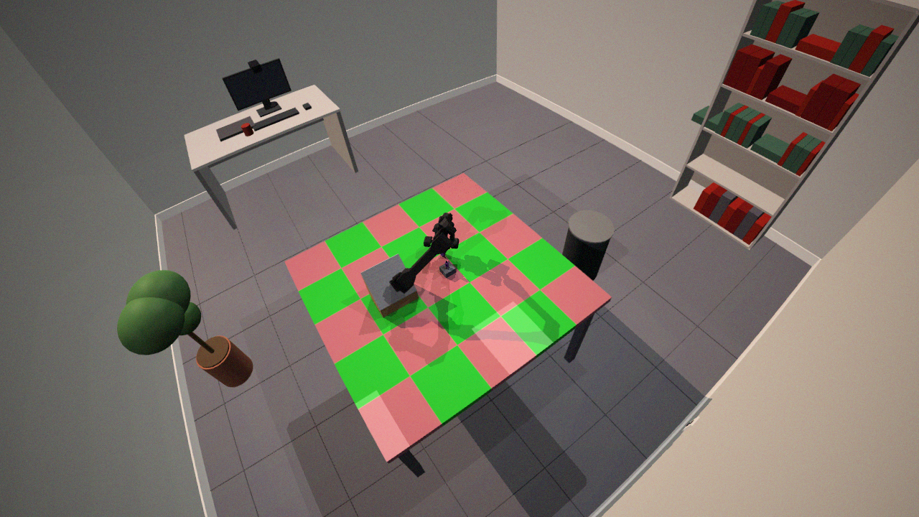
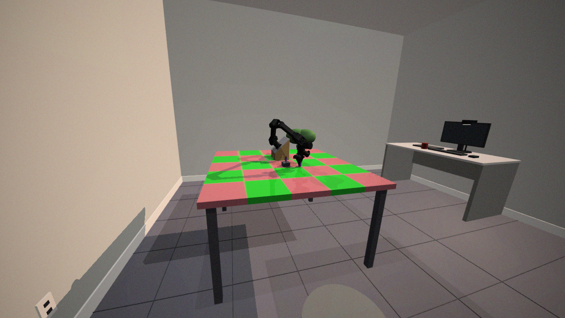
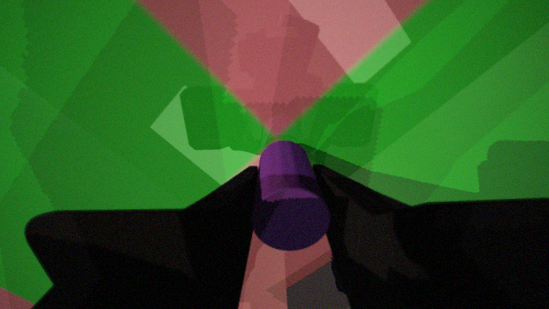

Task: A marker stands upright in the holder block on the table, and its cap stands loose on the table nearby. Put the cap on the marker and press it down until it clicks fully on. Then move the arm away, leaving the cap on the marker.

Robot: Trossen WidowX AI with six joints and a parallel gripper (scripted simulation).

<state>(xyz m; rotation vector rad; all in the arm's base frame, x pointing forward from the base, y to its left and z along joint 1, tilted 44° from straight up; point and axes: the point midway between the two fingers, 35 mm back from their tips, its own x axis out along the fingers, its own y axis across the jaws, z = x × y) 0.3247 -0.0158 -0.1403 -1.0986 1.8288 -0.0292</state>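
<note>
The holder block is 110 mm to the right of my gripper tip and 60 mm behind it. The rest, counted from my gripper tip: purple cap 10 mm above.
</note>
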